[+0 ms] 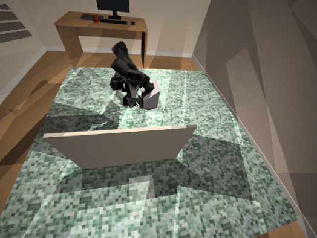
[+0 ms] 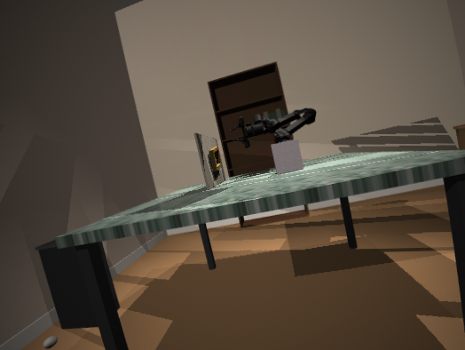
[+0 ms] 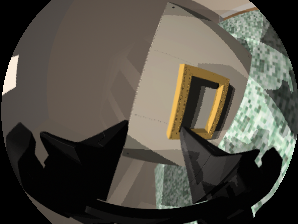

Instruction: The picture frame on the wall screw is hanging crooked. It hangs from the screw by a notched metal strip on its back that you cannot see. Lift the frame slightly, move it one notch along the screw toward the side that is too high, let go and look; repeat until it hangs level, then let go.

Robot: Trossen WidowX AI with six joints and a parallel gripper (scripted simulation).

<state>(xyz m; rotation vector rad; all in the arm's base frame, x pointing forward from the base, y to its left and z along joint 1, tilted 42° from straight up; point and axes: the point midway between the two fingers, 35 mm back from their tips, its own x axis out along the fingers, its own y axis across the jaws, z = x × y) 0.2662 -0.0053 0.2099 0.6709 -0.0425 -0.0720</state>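
My gripper tip is now 130 mm short of the gold picture frame, 20 mm to the left of it and 110 mm above it. Round my gripper tip: grey wall panel (140 mm ahead, 30 mm to the right, 120 mm below).
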